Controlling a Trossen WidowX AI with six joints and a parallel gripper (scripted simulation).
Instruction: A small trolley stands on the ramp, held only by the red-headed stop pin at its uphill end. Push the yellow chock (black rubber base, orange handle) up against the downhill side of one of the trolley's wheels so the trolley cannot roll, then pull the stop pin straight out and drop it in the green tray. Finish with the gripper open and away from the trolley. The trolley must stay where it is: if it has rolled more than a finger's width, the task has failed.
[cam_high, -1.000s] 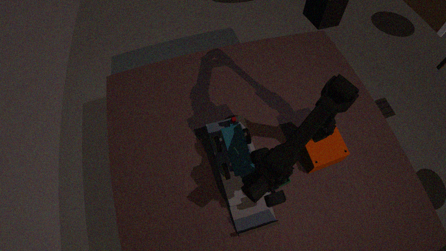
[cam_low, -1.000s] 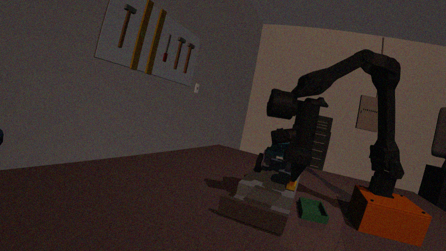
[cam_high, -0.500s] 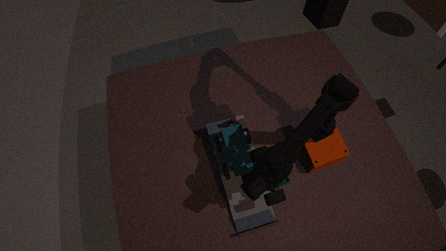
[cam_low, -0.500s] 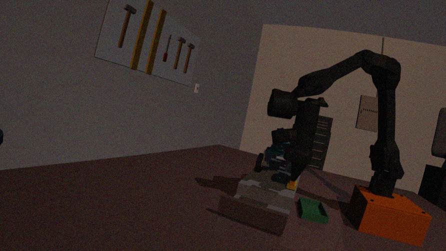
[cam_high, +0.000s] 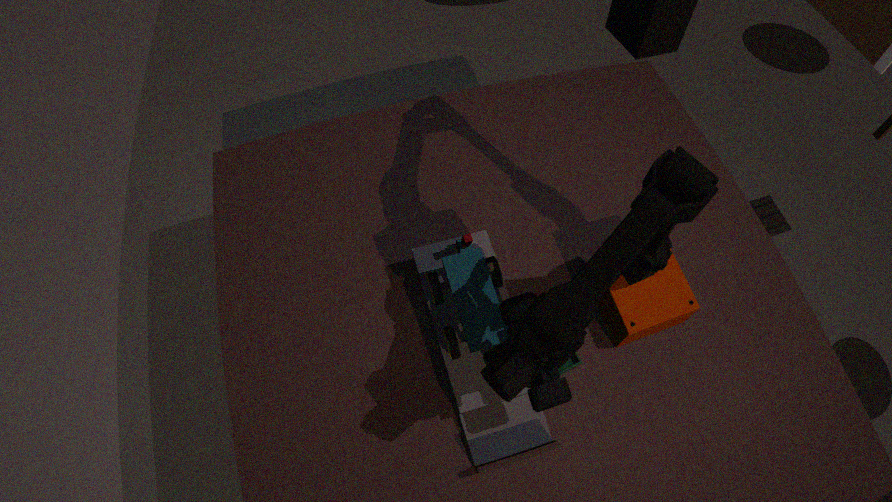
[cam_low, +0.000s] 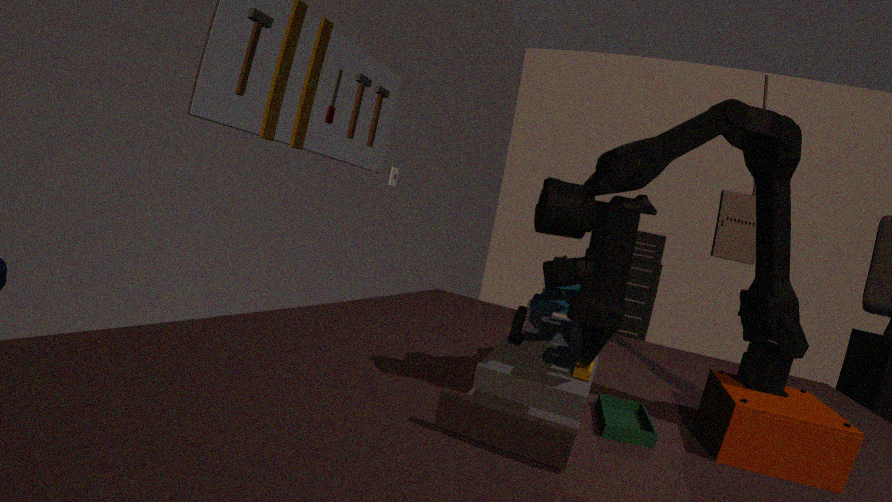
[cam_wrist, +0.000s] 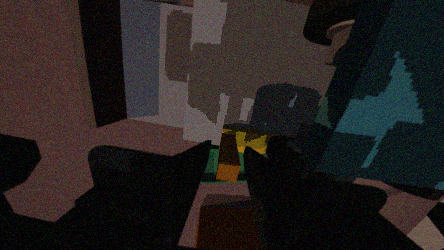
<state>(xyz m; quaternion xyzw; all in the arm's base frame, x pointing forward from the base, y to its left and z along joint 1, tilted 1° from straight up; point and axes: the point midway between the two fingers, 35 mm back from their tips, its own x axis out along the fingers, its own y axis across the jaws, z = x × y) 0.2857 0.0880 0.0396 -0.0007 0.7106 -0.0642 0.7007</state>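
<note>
Now: gripper tip 2 cm to the left of the yellow chock and 1 cm above it. From my gripper tip the other things lie so: grey ramp (12 cm to the right, 5 cm ahead, 4 cm below); then green tray (10 cm below, 8 cm behind, 2 cm to the right); then trolley (12 cm to the right, 5 cm ahead, 3 cm above).
</note>
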